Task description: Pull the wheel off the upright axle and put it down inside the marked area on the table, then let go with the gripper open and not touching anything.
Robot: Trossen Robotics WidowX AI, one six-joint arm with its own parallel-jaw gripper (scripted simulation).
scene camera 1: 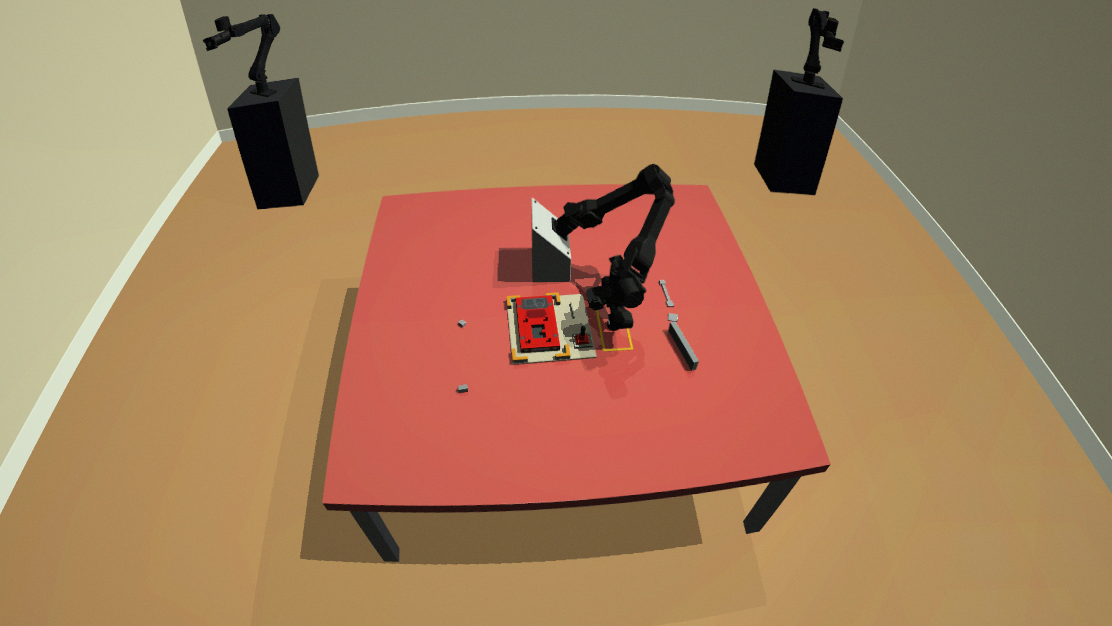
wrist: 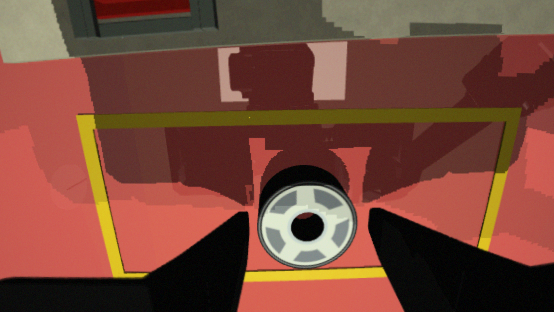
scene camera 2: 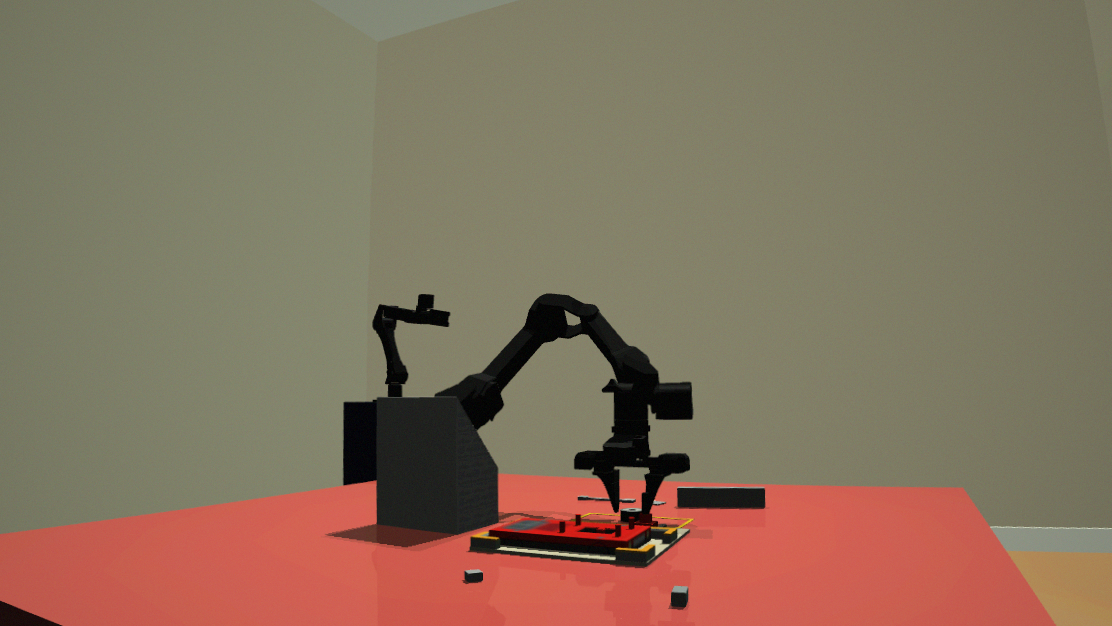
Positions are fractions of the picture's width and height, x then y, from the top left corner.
Scene:
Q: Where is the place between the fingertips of my gripper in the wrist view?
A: At 0.56, 0.70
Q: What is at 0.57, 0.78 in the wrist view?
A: A wheel.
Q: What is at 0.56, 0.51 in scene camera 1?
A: My gripper.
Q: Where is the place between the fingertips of my gripper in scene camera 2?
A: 0.57, 0.82

